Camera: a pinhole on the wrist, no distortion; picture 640 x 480 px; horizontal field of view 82.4 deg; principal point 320.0 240.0 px. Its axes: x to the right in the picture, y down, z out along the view. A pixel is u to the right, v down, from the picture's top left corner.
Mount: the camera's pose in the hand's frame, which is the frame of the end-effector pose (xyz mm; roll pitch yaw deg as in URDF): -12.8 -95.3 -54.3 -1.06 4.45 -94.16
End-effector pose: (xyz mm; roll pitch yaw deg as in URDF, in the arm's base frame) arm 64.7 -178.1 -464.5 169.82 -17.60 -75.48
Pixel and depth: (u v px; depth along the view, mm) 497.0 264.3 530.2
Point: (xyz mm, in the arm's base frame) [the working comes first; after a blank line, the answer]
In the camera's frame: 256.7 35.2 530.2

405.0 -261.7 -953.4
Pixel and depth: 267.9 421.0 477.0
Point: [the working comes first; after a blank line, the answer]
In the camera's frame: -68.0 236.2 477.0

159.1 -518.1 -803.6
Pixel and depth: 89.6 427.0 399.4
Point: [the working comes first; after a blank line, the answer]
In the camera's frame: -251.7 204.3 399.4

-24.2 -516.7 -718.7
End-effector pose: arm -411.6 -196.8 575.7 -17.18 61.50 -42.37
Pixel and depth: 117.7 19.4 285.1
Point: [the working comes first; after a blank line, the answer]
In the camera's frame: -157.8 -172.1 285.1

-247.1 -182.4 829.1
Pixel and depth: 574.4 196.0 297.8
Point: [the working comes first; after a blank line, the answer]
In the camera's frame: 207.3 -35.8 297.8

-392.2 -540.4 777.1
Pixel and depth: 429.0 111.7 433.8
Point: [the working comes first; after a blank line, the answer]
In the camera's frame: 129.4 -152.3 433.8

-278.9 -489.3 927.7
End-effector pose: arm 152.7 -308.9 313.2 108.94 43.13 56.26
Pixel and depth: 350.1 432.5 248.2
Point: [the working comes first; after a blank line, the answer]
In the camera's frame: 20.4 130.7 248.2

235.6 -422.4 87.2
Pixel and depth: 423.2 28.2 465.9
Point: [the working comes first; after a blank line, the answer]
In the camera's frame: 131.5 -270.0 465.9

152.3 -856.7 244.4
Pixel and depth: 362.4 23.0 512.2
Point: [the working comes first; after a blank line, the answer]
In the camera's frame: 59.4 -304.1 512.2

219.9 -885.8 299.9
